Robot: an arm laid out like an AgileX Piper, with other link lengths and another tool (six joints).
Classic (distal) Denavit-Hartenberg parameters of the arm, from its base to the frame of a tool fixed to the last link. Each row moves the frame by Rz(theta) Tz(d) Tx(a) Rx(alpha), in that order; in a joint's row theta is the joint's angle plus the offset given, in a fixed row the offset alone. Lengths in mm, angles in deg.
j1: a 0, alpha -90, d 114.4, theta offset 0
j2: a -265.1, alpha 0, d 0, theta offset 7.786
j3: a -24.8, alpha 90, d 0, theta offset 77.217
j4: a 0, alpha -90, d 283.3, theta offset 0
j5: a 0, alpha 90, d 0, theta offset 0
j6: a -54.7, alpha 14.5, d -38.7, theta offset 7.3
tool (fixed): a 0, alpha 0, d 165.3, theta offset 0
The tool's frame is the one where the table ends.
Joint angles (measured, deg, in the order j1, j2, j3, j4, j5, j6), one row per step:
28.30 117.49 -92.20 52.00 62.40 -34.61
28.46 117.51 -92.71 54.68 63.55 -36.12
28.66 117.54 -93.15 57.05 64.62 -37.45
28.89 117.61 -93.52 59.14 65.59 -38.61
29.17 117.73 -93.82 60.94 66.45 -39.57
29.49 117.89 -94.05 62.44 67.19 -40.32
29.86 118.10 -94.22 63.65 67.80 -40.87
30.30 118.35 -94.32 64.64 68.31 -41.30
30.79 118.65 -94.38 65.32 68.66 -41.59
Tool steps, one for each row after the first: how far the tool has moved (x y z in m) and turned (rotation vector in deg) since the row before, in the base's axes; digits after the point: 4 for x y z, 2 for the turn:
-0.0023 0.0065 0.0061 2.59 0.40 1.10
-0.0025 0.0061 0.0055 2.32 0.35 1.07
-0.0026 0.0057 0.0046 2.05 0.35 1.00
-0.0027 0.0054 0.0034 1.75 0.39 0.94
-0.0028 0.0050 0.0022 1.43 0.43 0.86
-0.0028 0.0048 0.0010 1.11 0.47 0.78
-0.0032 0.0049 -0.0001 0.85 0.51 0.77
-0.0032 0.0047 -0.0013 0.52 0.47 0.71

